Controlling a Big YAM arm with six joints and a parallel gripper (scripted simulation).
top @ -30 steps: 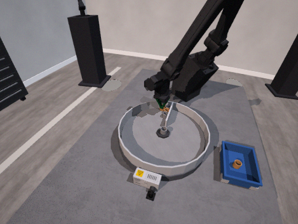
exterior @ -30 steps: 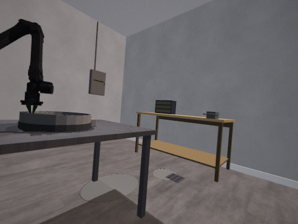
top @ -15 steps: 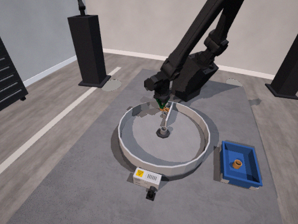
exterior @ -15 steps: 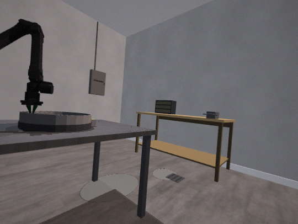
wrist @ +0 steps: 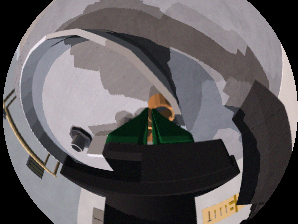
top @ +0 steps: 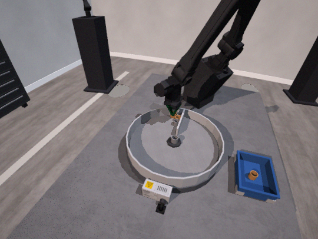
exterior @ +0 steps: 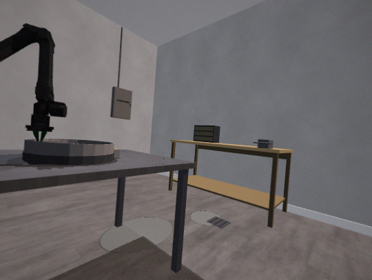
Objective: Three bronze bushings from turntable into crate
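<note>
Now: the blue crate 27 cm ahead of my hand, 37 cm to the left of it and 6 cm below it. From my hand the other things lie so: round turntable 17 cm ahead, 3 cm to the left, 3 cm below.
</note>
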